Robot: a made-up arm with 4 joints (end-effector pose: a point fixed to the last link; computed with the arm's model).
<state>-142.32 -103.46 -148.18 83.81</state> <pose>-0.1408 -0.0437 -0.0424 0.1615 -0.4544 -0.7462 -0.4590</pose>
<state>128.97 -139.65 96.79 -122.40</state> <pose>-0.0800 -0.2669 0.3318 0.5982 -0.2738 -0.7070 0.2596</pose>
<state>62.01 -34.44 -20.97 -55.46</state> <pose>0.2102 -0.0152 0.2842 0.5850 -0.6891 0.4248 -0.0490</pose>
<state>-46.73 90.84 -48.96 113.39</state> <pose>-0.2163 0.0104 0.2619 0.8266 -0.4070 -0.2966 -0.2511</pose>
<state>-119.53 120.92 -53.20 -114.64</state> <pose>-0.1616 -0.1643 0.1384 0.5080 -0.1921 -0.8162 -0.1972</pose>
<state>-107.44 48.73 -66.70 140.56</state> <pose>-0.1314 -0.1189 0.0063 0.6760 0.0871 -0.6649 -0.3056</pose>
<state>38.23 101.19 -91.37 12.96</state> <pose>0.0759 0.2166 0.2522 0.3076 -0.6487 0.3129 -0.6218</pose>
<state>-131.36 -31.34 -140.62 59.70</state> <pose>-0.1261 -0.2395 0.1552 0.7390 -0.1641 -0.6404 -0.1298</pose>
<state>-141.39 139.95 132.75 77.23</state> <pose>0.2731 0.2147 0.2344 0.1517 0.4025 -0.2118 0.8776</pose>
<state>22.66 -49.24 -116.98 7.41</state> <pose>-0.0984 0.1719 0.2720 0.2932 -0.8332 -0.3251 0.3378</pose>
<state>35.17 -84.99 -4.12 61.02</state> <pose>0.3113 -0.1000 0.0904 0.6901 0.1169 -0.1968 0.6866</pose>
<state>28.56 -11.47 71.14 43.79</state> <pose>-0.0210 -0.1733 -0.1550 0.8887 0.3592 -0.2748 -0.0749</pose>
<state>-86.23 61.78 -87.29 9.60</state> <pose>0.0235 -0.2202 0.2428 0.8980 -0.0103 0.4390 -0.0283</pose>
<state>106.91 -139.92 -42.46 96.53</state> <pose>0.2655 -0.0031 -0.0822 0.4341 0.3730 0.2659 0.7757</pose>
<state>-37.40 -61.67 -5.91 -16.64</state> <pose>0.2709 -0.0723 0.0676 0.8451 0.1616 -0.0676 0.5051</pose>
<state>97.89 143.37 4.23 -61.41</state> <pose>-0.1469 -0.1011 -0.0963 0.5619 0.1076 -0.5251 -0.6300</pose>
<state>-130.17 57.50 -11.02 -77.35</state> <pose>-0.1508 0.0967 0.0301 0.0631 0.6901 0.6316 0.3477</pose>
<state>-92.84 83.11 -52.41 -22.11</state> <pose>-0.0996 -0.1824 0.1676 0.5678 0.2918 0.7560 -0.1448</pose>
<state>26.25 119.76 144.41 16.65</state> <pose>0.2872 -0.1189 -0.0528 0.1303 0.4158 -0.8904 -0.1320</pose>
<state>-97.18 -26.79 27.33 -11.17</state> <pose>0.1320 0.1941 -0.0289 0.4636 0.8384 -0.0879 0.2728</pose>
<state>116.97 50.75 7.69 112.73</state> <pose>-0.1825 -0.1543 0.2957 0.0264 0.5738 0.6456 -0.5033</pose>
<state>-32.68 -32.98 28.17 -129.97</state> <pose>0.2173 0.0651 -0.1245 0.3597 -0.0517 0.7445 0.5600</pose>
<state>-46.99 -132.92 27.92 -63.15</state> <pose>0.1951 0.2978 0.1853 0.3496 -0.2665 0.0366 0.8974</pose>
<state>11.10 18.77 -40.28 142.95</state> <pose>-0.0604 -0.2136 0.2020 0.3214 -0.2855 -0.8300 0.3554</pose>
